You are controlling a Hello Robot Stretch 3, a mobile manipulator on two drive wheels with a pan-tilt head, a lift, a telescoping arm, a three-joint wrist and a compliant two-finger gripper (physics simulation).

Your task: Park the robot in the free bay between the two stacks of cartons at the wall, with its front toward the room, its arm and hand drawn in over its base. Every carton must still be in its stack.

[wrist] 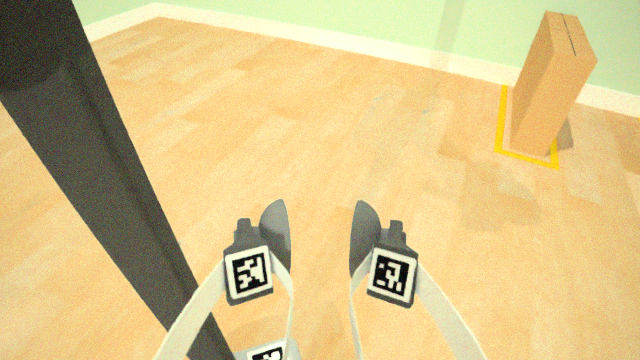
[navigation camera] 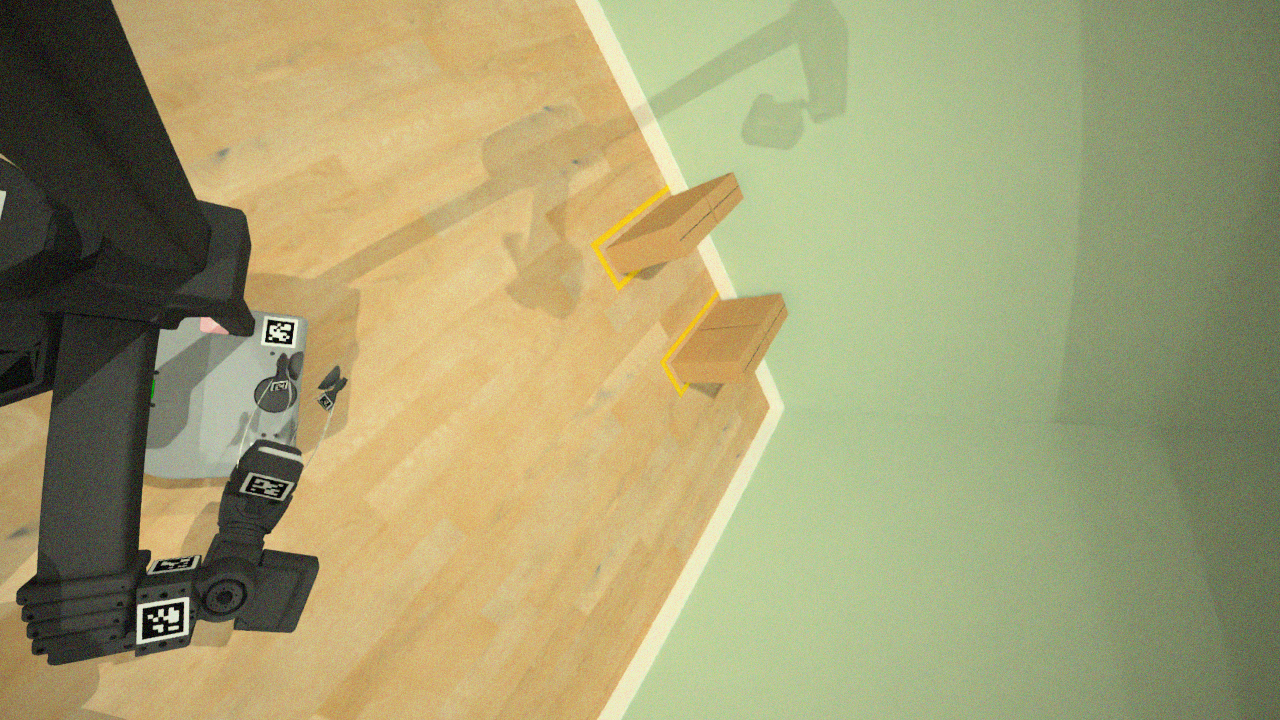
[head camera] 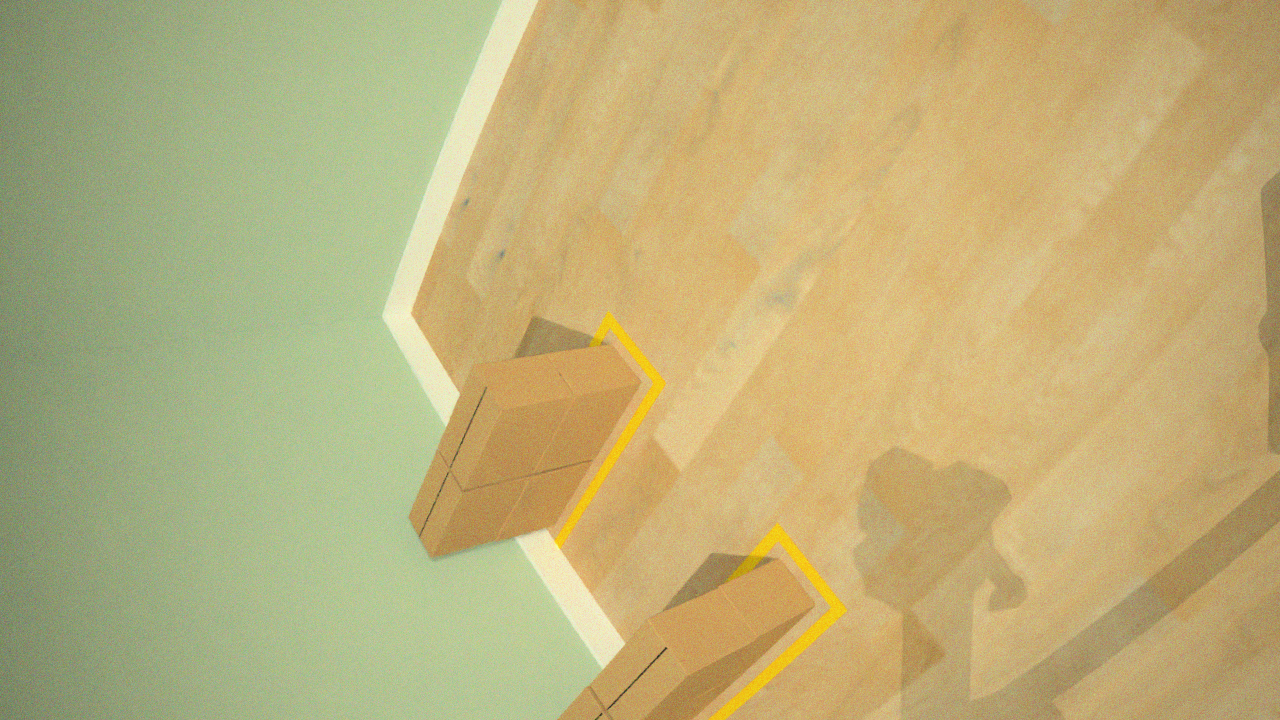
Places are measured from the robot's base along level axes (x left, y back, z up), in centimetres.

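Where they show: gripper, between the fingertips: (navigation camera: 318, 360).
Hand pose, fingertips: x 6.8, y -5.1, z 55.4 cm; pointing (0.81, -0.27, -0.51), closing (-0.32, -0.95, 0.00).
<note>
After its pixels a point has its place.
Two upright stacks of brown cartons stand apart against the green wall, each with yellow floor tape around its foot. The stack nearer the room corner (head camera: 546, 438) @(x 28.7, y -149.2, z 19.7 cm) (navigation camera: 729, 340) @(x 30.3, y -150.8, z 24.7 cm) and the other stack (head camera: 751, 608) (navigation camera: 671, 223) look whole; the latter is cut off in the head view. The free bay (head camera: 626, 550) (navigation camera: 666, 304) is the floor strip between them. One stack (wrist: 555, 95) shows in the wrist view. My base (navigation camera: 210, 420) @(x -5.6, y 9.9, z 16.0 cm) stands out on the floor, away from both stacks. My gripper (navigation camera: 311, 373) @(x 6.8, y -5.1, z 55.4 cm) (wrist: 319, 225) @(x 6.8, y -5.1, z 55.4 cm) is open and empty, at the base's edge; the wrist sticks out past the base.
A white baseboard (head camera: 572, 577) @(x 68.0, y -168.7, z 1.9 cm) (navigation camera: 702, 555) @(x -72.6, y -164.9, z 5.8 cm) (wrist: 360, 42) runs along the walls and meets at a corner just beyond one stack. My dark mast (navigation camera: 107, 134) @(x 12.1, y 4.8, z 105.7 cm) (wrist: 100, 150) and arm (navigation camera: 98, 447) @(x -1.4, y 9.9, z 80.1 cm) fill the left of the navigation view. Robot shadows fall on floor and wall.
</note>
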